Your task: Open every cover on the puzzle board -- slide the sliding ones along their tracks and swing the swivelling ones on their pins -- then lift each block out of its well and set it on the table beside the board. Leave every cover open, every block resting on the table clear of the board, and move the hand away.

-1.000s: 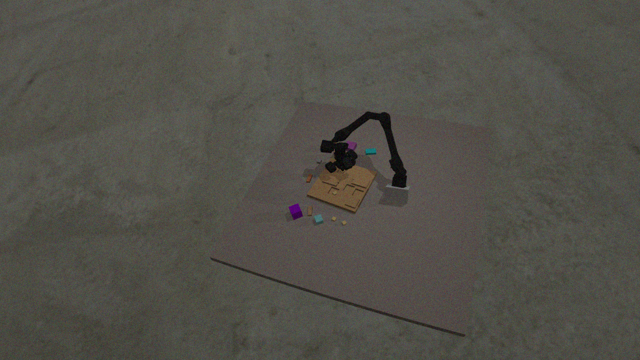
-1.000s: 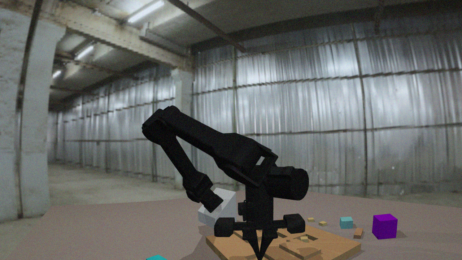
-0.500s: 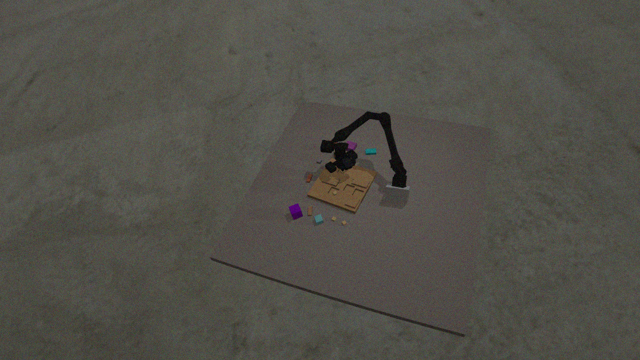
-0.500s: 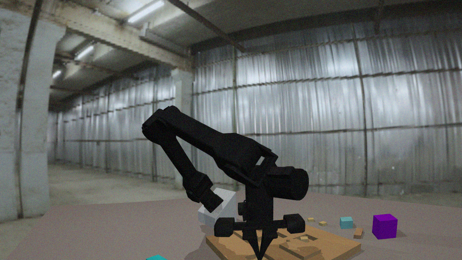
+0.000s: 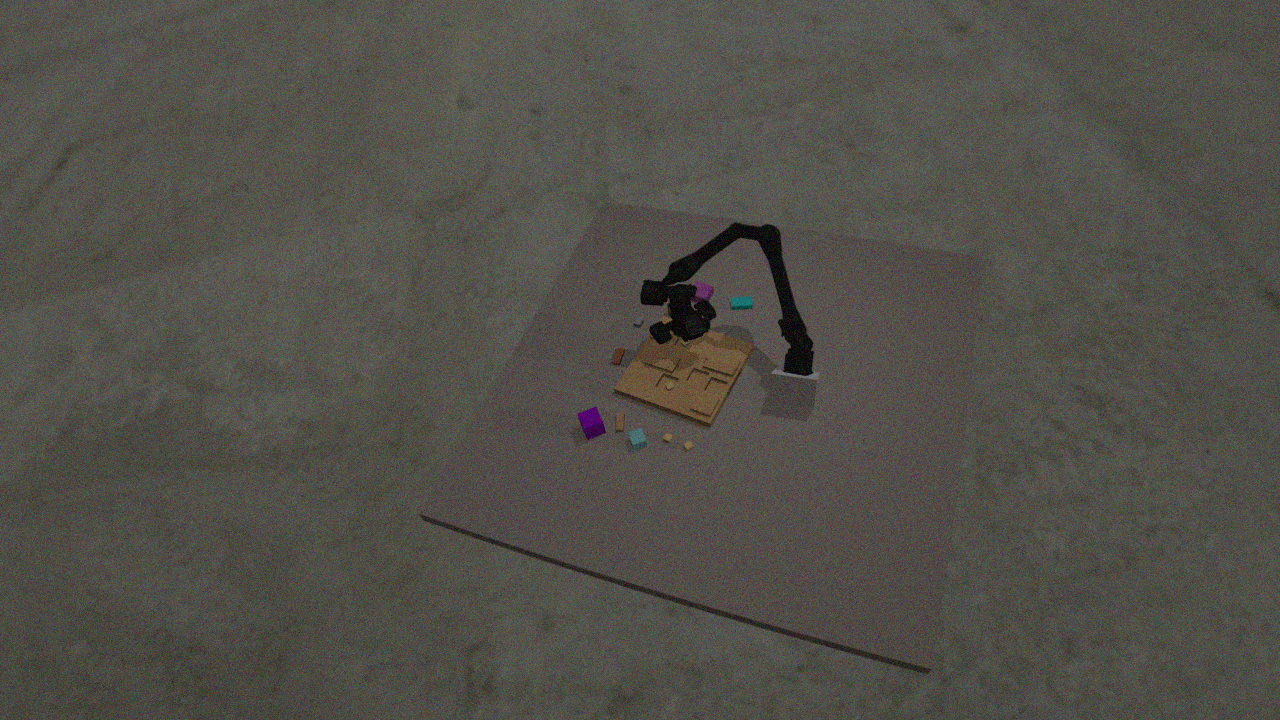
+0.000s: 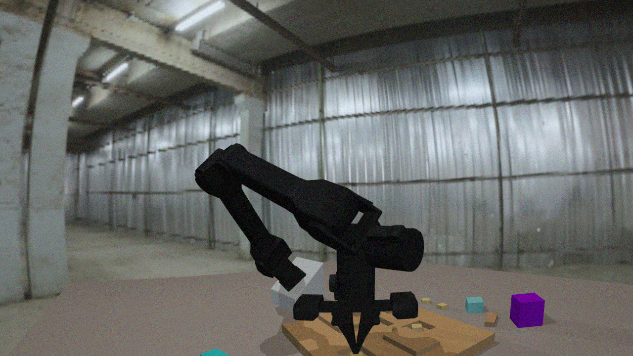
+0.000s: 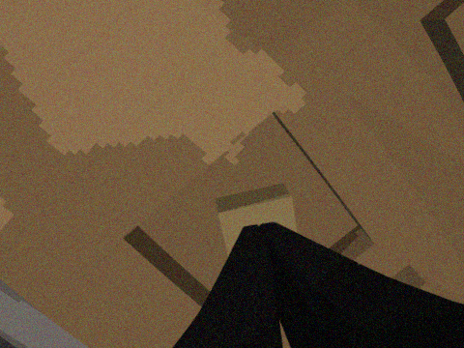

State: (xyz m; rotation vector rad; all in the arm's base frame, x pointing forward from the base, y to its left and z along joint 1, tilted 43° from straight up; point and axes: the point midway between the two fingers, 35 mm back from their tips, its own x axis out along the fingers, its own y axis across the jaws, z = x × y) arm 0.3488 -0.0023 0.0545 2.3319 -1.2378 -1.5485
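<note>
The teal block is 210 mm to the right of my gripper tip, 90 mm behind it and 20 mm below it. From my gripper tip the other things lie so: magenta block (200 mm to the right, 40 mm ahead, 10 mm below); brown block (120 mm to the right, 70 mm ahead); orange cube (180 mm to the right, 140 mm ahead).
</note>
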